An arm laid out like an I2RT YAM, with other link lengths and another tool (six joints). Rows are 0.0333 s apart.
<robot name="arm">
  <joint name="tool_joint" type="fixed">
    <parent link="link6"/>
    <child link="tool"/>
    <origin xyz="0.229 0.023 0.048" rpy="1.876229 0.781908 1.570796"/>
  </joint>
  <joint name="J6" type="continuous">
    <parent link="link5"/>
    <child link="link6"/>
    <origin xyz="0.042 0 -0.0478" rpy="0 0 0"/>
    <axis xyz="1 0 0"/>
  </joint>
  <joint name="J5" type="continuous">
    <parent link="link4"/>
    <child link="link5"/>
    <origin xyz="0.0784 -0.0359 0.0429" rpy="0 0 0"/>
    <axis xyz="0 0 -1"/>
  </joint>
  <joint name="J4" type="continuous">
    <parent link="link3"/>
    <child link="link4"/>
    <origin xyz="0.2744 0.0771 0.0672" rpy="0 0 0"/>
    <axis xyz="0 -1 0"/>
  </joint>
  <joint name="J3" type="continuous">
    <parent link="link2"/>
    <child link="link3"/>
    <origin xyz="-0.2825 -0.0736 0" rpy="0 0 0"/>
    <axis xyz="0 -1 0"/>
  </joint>
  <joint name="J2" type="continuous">
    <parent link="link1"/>
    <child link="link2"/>
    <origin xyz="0.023 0.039 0.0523" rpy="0 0 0"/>
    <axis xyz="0 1 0"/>
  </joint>
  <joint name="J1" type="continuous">
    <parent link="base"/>
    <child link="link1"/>
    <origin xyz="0 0 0.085" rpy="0 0 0"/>
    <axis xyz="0 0 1"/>
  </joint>
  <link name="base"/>
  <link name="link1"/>
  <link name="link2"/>
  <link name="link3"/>
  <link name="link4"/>
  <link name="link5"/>
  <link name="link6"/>
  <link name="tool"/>
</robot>
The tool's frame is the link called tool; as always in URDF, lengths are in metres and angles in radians. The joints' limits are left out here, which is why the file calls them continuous.
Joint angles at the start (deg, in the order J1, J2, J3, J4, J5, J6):
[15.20, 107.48, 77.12, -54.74, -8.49, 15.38]
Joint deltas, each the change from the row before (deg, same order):
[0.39, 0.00, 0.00, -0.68, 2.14, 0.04]
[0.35, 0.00, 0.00, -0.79, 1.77, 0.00]
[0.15, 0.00, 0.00, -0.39, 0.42, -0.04]
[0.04, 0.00, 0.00, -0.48, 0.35, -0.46]
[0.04, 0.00, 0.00, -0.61, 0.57, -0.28]
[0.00, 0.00, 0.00, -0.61, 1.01, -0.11]
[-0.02, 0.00, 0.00, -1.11, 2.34, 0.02]
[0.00, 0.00, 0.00, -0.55, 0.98, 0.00]
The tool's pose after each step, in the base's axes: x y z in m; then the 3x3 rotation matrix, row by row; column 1 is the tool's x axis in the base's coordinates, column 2 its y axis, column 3 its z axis. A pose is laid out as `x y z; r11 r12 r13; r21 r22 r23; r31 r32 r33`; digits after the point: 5 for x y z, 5 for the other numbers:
0.42251 0.16557 -0.01621; -0.71085 0.68191 -0.17231; 0.70078 0.70758 -0.09079; 0.06001 -0.18529 -0.98085
0.41929 0.15888 -0.01827; -0.71344 0.67808 -0.17666; 0.69957 0.70369 -0.12419; 0.04010 -0.21219 -0.97640
0.41716 0.15746 -0.01894; -0.71529 0.67507 -0.18064; 0.69784 0.70371 -0.13343; 0.03705 -0.22150 -0.97446
0.41455 0.15575 -0.01963; -0.72092 0.66785 -0.18504; 0.69211 0.70745 -0.14315; 0.03531 -0.23127 -0.97225
0.41154 0.15267 -0.02053; -0.72426 0.66249 -0.19117; 0.68879 0.70789 -0.15636; 0.03174 -0.24493 -0.96902
0.40928 0.14716 -0.02155; -0.72509 0.66017 -0.19598; 0.68830 0.70377 -0.17589; 0.02181 -0.26243 -0.96470
0.40594 0.13450 -0.02318; -0.72416 0.65902 -0.20319; 0.68962 0.69043 -0.21846; -0.00368 -0.29832 -0.95446
0.40401 0.12912 -0.02376; -0.72421 0.65764 -0.20743; 0.68945 0.68459 -0.23664; -0.01362 -0.31439 -0.94920

